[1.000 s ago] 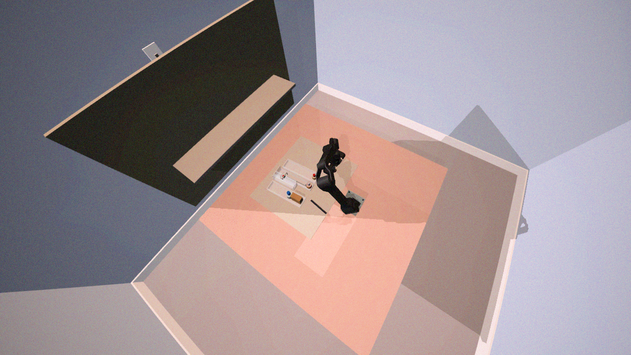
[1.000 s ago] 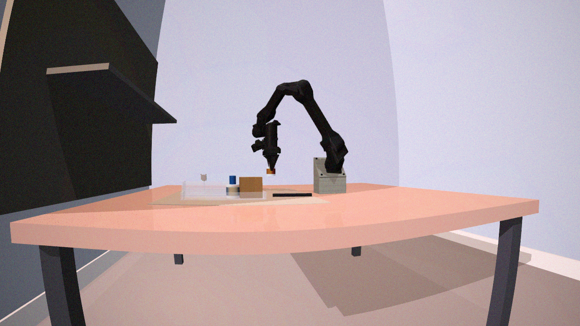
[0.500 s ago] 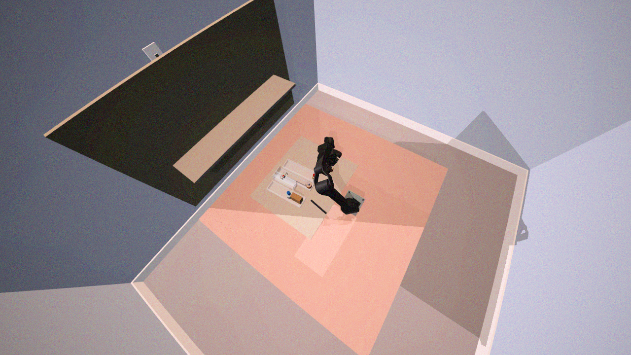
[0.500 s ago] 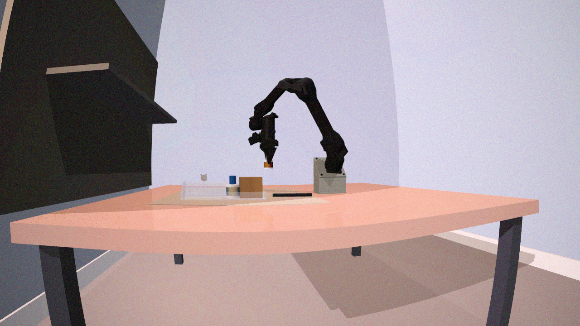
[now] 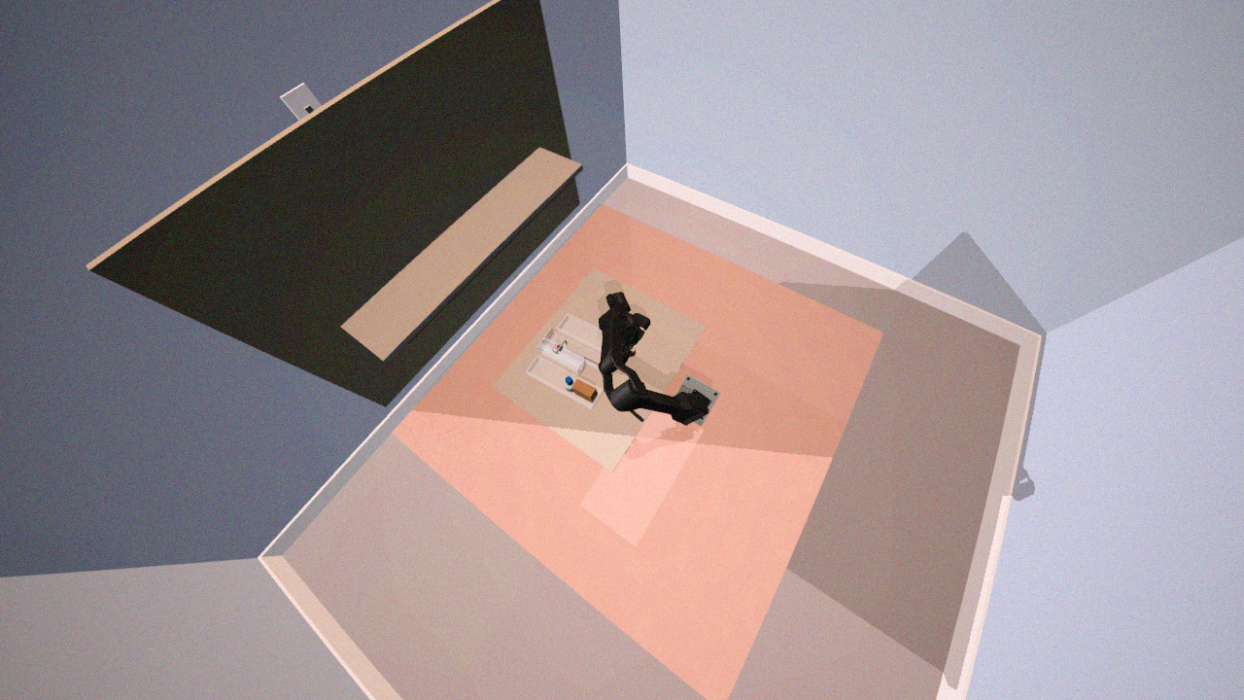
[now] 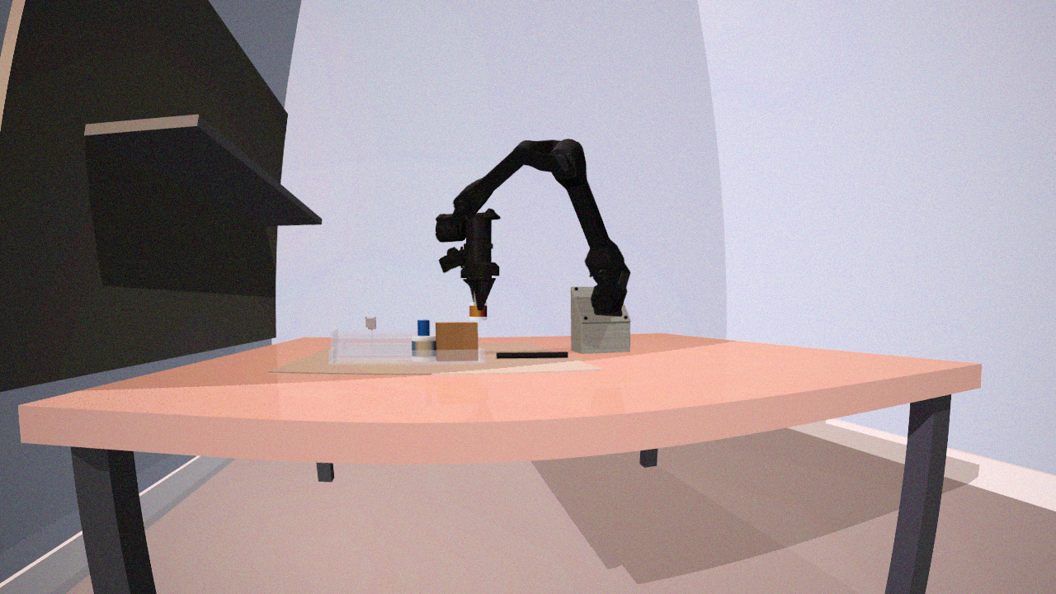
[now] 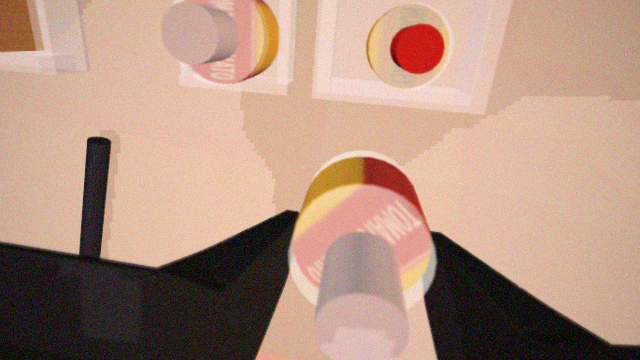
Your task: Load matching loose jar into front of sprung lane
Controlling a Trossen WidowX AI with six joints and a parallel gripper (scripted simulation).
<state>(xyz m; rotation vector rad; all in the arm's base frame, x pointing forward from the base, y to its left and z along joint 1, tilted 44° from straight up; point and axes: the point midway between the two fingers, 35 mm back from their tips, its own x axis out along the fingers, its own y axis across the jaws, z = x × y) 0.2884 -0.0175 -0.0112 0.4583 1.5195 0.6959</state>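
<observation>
Right now my gripper tip is 50 mm short of the brown box, 200 mm to the right of it and 60 mm above it. The rest, counted from my gripper tip: black strip: 100 mm behind, 150 mm to the left, 90 mm below; shelf: 550 mm ahead, 80 mm to the left, 270 mm above.
</observation>
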